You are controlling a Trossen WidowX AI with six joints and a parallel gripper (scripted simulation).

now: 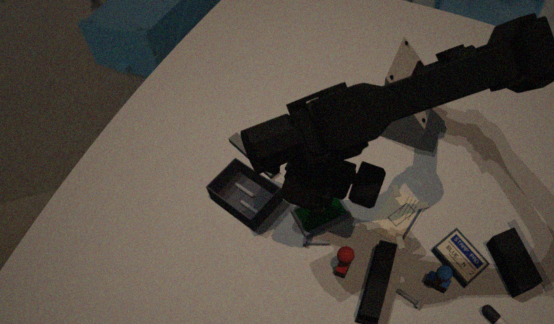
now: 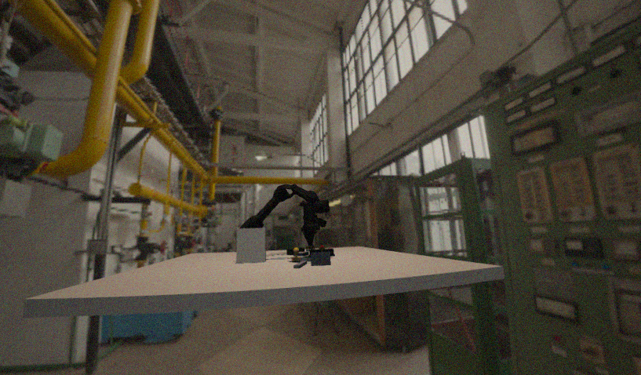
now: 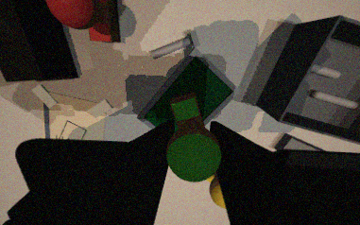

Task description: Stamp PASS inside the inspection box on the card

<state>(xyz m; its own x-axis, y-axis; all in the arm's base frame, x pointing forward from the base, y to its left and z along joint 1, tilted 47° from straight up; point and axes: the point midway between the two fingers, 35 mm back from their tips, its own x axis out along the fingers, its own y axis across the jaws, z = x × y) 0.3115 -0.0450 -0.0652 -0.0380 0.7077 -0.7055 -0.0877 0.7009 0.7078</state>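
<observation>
The green ink pad is 6 cm below my gripper tip. The rest, counted from my gripper tip: red-knobbed stamp 7 cm ahead, 8 cm to the left, 5 cm below; green-knobbed stamp right at my gripper tip; yellow-knobbed stamp 7 cm behind, 4 cm to the right, 5 cm below.
</observation>
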